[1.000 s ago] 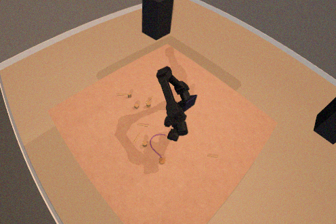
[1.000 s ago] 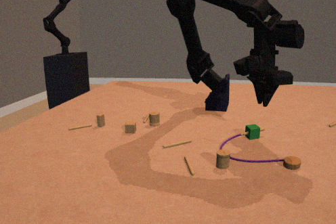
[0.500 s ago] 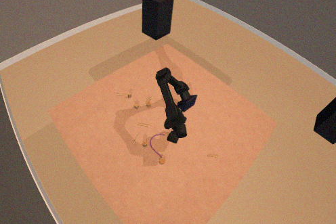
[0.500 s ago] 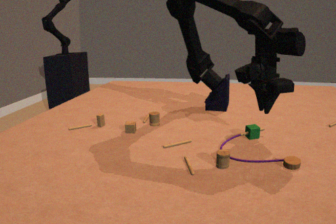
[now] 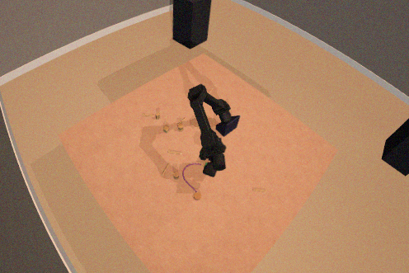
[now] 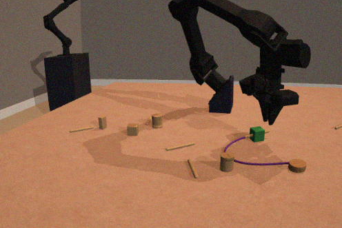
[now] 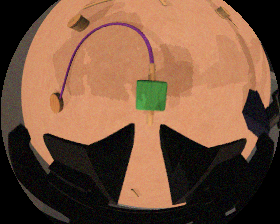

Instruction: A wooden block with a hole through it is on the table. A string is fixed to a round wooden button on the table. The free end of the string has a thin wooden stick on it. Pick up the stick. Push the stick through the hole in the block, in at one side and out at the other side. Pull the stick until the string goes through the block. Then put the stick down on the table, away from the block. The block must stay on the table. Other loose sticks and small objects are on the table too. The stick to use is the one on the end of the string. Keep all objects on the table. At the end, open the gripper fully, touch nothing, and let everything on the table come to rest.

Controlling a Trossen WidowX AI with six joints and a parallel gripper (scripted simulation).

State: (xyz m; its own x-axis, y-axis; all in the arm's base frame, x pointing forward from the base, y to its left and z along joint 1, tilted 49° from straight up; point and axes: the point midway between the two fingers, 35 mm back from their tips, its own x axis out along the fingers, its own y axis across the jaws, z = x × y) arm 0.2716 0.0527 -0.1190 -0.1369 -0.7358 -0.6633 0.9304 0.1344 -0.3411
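Right now the green block is 1 cm ahead of my gripper tip, 3 cm to the right of it and 3 cm below it. Also, from my gripper tip: round wooden button 17 cm ahead, 4 cm to the left, 4 cm below; wooden cylinder 16 cm ahead, 11 cm to the right, 3 cm below; wooden cube 1 cm behind, 37 cm to the right, 3 cm below.
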